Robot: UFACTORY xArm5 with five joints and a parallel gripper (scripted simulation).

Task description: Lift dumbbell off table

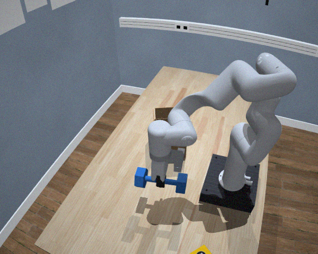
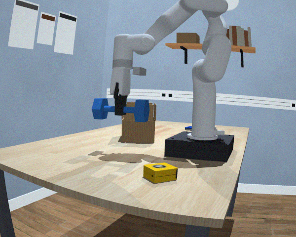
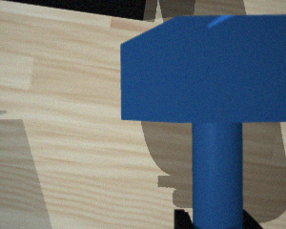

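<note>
The blue dumbbell is right at my hand. The rest, counted from my hand: yellow tape measure 240 mm behind, 200 mm to the left, 150 mm below.
</note>
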